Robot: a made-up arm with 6 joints.
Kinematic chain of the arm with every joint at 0, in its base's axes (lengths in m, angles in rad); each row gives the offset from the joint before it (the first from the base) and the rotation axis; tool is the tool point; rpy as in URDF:
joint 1: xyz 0 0 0.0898 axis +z
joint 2: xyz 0 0 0 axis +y
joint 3: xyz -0.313 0 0.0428 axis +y
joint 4: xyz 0.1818 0 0.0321 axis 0.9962 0 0.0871
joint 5: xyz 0 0 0 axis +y
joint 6: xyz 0.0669 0 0.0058 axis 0.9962 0 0.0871
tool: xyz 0 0 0 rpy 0 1.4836 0
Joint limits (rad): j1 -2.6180..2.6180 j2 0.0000..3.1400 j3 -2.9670..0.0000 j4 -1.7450..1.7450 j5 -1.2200..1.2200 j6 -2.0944..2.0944
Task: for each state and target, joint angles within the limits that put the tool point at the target. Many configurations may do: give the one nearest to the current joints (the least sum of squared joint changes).
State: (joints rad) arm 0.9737 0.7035 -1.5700 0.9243 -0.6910 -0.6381
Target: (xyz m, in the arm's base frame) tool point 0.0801 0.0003 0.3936
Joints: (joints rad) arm 0.6278 0.8914 -0.7962 1.1837 -0.8529 -0.6381
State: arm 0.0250 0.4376 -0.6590 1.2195 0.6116 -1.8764
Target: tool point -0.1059 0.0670 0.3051
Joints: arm -0.1985 0.1218 -0.6497 1.2515 0.7784 -1.8764
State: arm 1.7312 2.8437 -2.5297 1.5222 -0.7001 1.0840
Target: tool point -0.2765 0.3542 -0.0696
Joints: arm 2.3428 2.9153 -1.8256 1.6924 -0.8262 1.0840
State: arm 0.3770 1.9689 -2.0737 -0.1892 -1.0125 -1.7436
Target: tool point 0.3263 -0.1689 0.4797
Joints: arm -0.4863 1.9994 -2.1576 -0.0579 -0.9624 -1.7436
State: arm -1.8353 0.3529 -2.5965 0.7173 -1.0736 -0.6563
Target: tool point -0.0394 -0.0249 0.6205
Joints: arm -1.7221 1.2923 -2.1908 0.7050 -0.9429 -0.6563
